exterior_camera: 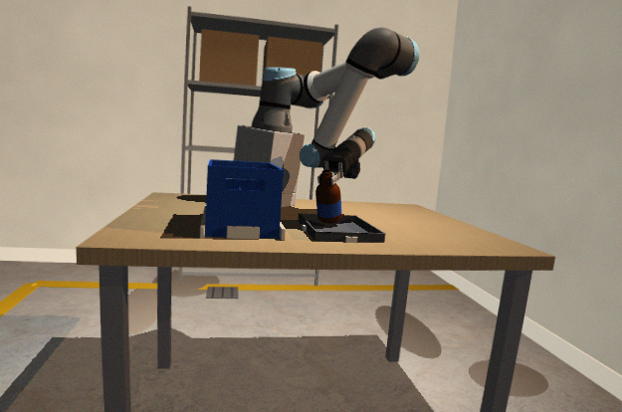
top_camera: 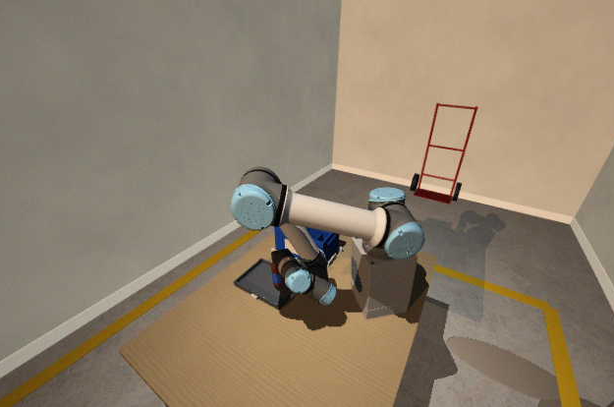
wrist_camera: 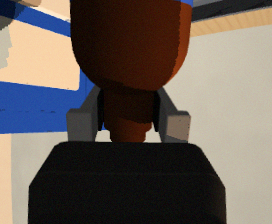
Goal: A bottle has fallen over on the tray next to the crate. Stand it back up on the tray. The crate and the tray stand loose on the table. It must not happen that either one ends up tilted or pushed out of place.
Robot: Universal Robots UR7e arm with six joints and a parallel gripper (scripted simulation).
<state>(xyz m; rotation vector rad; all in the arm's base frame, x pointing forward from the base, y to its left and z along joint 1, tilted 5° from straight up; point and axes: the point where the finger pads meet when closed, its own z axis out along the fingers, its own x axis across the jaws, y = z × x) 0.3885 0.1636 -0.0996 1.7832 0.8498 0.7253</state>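
The brown bottle lies 1 cm behind my hand, 1 cm to the left of it and 5 cm below it. The rest, counted from my hand: tray 3 cm ahead, 4 cm to the left, 13 cm below; blue crate 2 cm ahead, 24 cm to the right, 6 cm below.
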